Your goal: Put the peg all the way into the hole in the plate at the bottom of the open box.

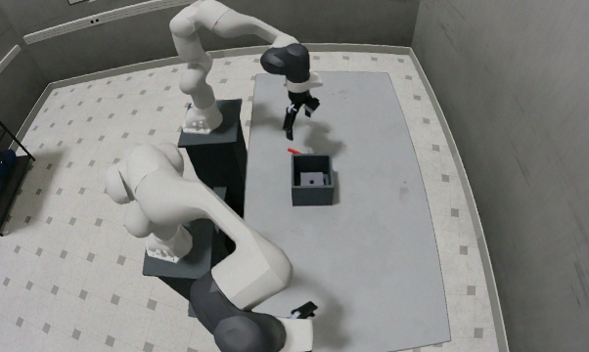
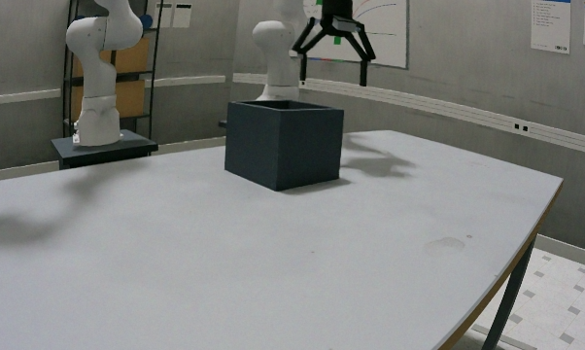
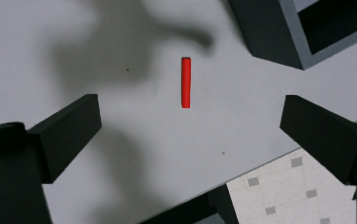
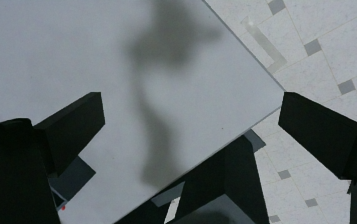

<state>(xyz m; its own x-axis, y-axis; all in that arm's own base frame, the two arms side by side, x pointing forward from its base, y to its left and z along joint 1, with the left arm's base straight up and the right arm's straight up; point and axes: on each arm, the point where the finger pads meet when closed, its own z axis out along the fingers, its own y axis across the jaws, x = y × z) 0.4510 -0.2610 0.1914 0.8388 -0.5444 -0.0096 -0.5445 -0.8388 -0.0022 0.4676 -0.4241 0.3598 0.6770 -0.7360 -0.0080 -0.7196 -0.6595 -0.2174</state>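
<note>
Now: the red peg 20 mm behind my left hand, 10 mm to the left of it and 180 mm below it. The rest, counted from my left hand: pale plate: 60 mm ahead, 180 mm to the right, 150 mm below.
</note>
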